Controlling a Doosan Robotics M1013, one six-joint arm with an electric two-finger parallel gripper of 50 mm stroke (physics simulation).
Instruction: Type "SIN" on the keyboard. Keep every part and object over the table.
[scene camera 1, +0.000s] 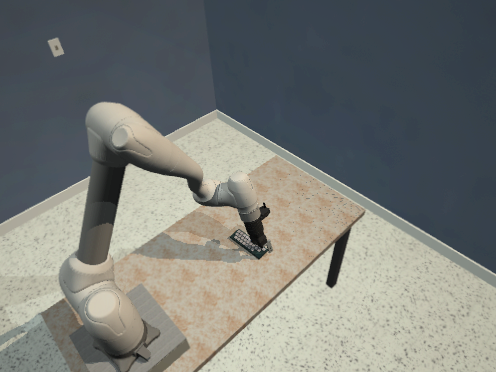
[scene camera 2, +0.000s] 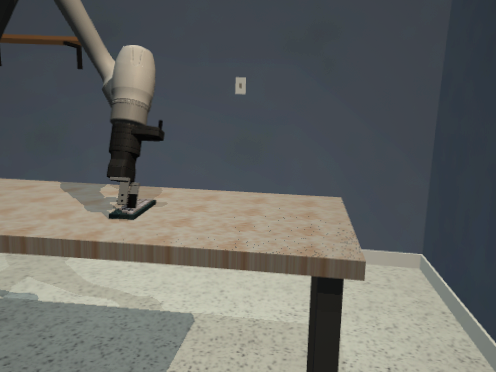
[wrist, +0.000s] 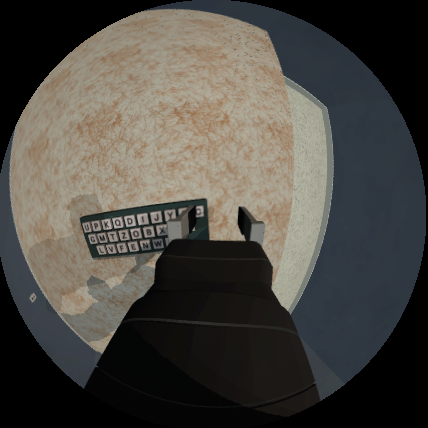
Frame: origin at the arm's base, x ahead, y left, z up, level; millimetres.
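Where they show: gripper, fingertip midpoint: (scene camera 1: 266, 249) (scene camera 2: 126, 206) (wrist: 216, 214); arm's base, link origin: (scene camera 1: 127, 339).
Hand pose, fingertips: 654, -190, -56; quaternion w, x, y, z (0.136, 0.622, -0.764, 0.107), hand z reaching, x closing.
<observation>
Each offset is from my fingertips to the top centre of the thing, as dx, dy, dz. Level surfaces: height alone.
A dark green keyboard @(-3, +101, -18) (scene camera 1: 241, 240) (scene camera 2: 146, 205) (wrist: 145, 207) with pale letter keys lies flat on the table. In the wrist view its I key @(+14, +90, -18) (wrist: 143, 218) is in the top row and its N key @(-21, +99, -18) (wrist: 145, 245) in the bottom row. The S key cannot be read; the left finger hides some keys at the right end. My gripper (scene camera 1: 265, 245) (scene camera 2: 127, 200) (wrist: 216, 214) is open and empty, low at the keyboard's right end. In the wrist view the left finger overlaps the keys, and the right finger appears beyond the right edge. Contact with a key cannot be told.
The speckled table @(dz -35) (scene camera 1: 305, 200) (scene camera 2: 250, 220) (wrist: 150, 125) extends around the keyboard. In the wrist view its right edge is beyond the right finger. The arm's grey base block (scene camera 1: 172, 332) stands at the table's other end. Arm shadows fall beside the keyboard.
</observation>
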